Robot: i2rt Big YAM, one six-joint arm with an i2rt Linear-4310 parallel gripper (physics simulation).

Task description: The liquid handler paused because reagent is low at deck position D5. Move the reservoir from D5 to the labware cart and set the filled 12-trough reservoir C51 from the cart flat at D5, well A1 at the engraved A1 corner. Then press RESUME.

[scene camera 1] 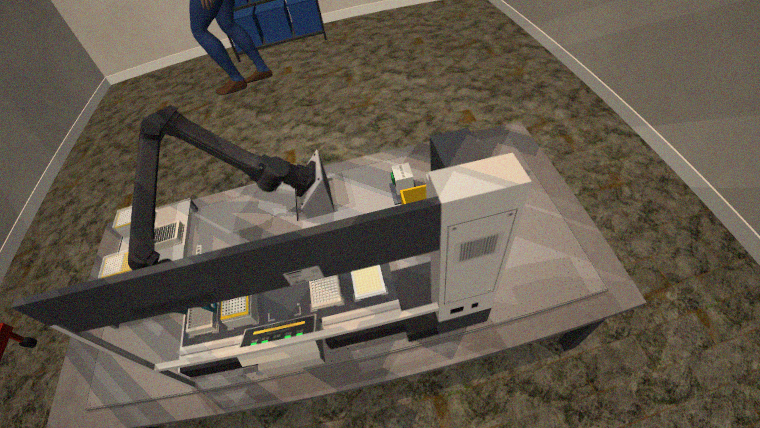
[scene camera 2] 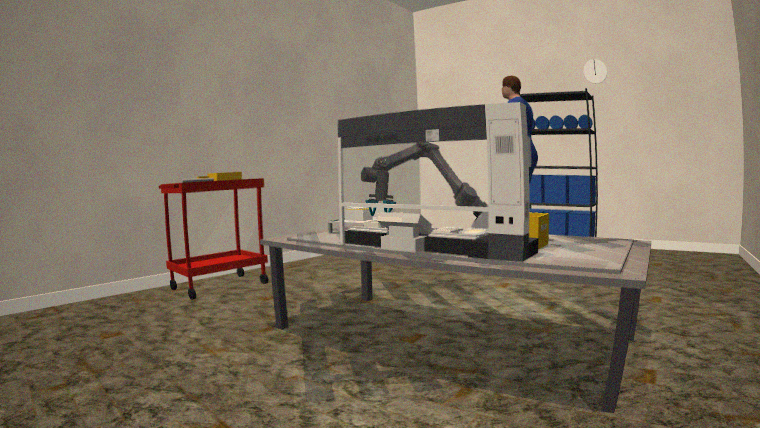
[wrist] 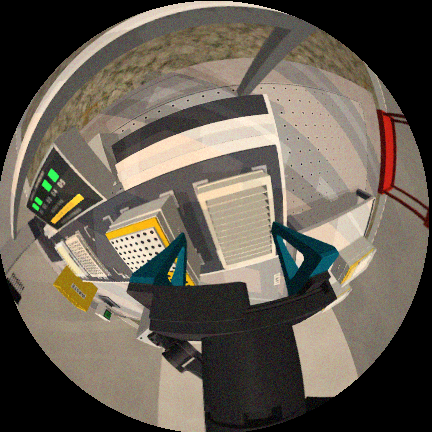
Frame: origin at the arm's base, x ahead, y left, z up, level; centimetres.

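Seen in the pictures: gripper, fingertip midpoint: [scene camera 1: 201, 311] [wrist: 229, 231]; arm's base, link origin: [scene camera 1: 307, 179] [scene camera 2: 485, 214].
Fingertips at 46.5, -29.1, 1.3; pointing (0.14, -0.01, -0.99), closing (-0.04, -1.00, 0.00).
Note:
Offsets run from my fingertips to a thing's top centre, as dx, dy, dz.
A pale 12-trough reservoir {-1.9, -2.1, -2.3} [wrist: 237, 225] [scene camera 1: 201, 323] sits flat at the end of the dark deck; its position label is not readable. My gripper [wrist: 229, 231] [scene camera 2: 380, 209] is open and empty, its teal fingers pointing down above the reservoir, one toward each side of it in the wrist view. In scene camera 1 the beam mostly hides the fingers. A slotted reservoir-like block {-32.7, -24.7, -2.1} [scene camera 1: 168, 232] stands on a white platform [scene camera 1: 184, 212] behind the arm; C51 is not legible. The control panel [wrist: 65, 187] [scene camera 1: 279, 328] shows a yellow bar and green buttons.
A yellow-edged tip rack [wrist: 137, 245] [scene camera 1: 235, 307] stands close beside the reservoir. Two plates [scene camera 1: 325, 292] [scene camera 1: 368, 281] lie farther along the deck. The dark overhead beam [scene camera 1: 319, 244] [scene camera 2: 414, 126] crosses above. A red cart [scene camera 2: 211, 185] [wrist: 387, 150] stands apart from the table. A person [scene camera 2: 511, 87] stands behind.

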